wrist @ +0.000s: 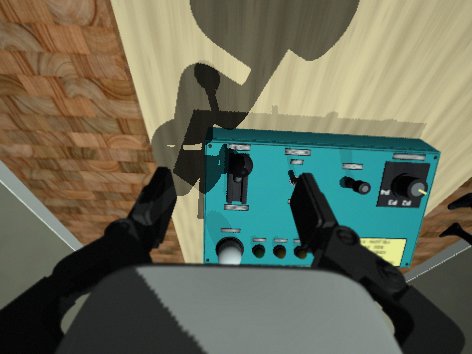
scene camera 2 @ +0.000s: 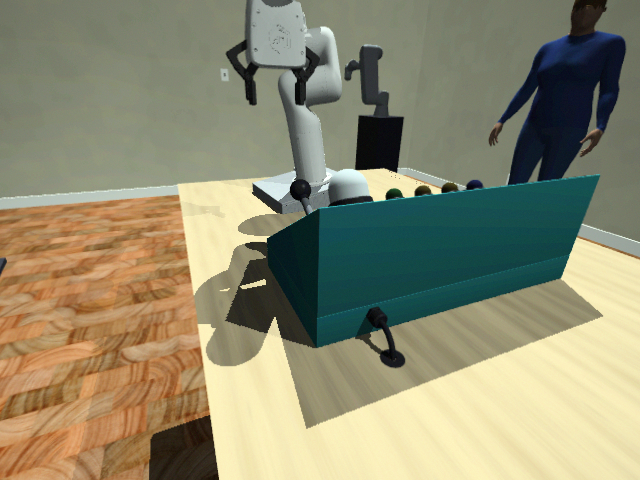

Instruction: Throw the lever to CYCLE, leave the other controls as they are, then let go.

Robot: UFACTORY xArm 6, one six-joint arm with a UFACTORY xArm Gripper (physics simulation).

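Seen in the pictures: gripper, fingertip midpoint: (wrist: 234, 185) (scene camera 2: 276, 105); arm's base at its link origin: (scene camera 2: 312, 180).
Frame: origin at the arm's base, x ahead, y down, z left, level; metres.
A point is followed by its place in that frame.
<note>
The teal control box (scene camera 2: 439, 253) @[x 0.620, y -0.053, z -0.168 m] (wrist: 270, 215) @[x 0.507, y -0.080, z -0.190 m] stands on the table. Its lever, with a black ball (scene camera 2: 300, 190) @[x 0.374, y -0.094, z -0.252 m] (wrist: 241, 166) @[x 0.346, y -0.106, z -0.241 m], rises from a dark slot at the left of the panel in the wrist view; the ball lies over the slot's upper end there. The small label plates at both slot ends are unreadable. My gripper (scene camera 2: 276, 101) @[x 0.265, y -0.231, z -0.242 m] (wrist: 234, 185) @[x 0.265, y -0.231, z -0.242 m] is open and empty, high above the box, apart from the lever. In the wrist view the ball shows between the fingers, and the right finger partly covers a small toggle (wrist: 292, 176) @[x 0.436, y -0.036, z -0.139 m].
The panel also carries a black knob (wrist: 362, 188) @[x 0.441, y -0.081, z -0.018 m], a rotary selector (wrist: 416, 189) @[x 0.466, y -0.070, z 0.101 m], a white dome (scene camera 2: 348, 187) @[x 0.574, y -0.153, z -0.299 m] (wrist: 230, 252) @[x 0.530, y -0.148, z -0.279 m] and several small lamps. A black cable (scene camera 2: 388, 335) @[x 0.645, y 0.027, z -0.275 m] leaves the box's back. A person (scene camera 2: 573, 93) and another arm (scene camera 2: 369, 74) stand beyond the table (scene camera 2: 465, 413) @[x 0.755, y 0.056, z -0.264 m].
</note>
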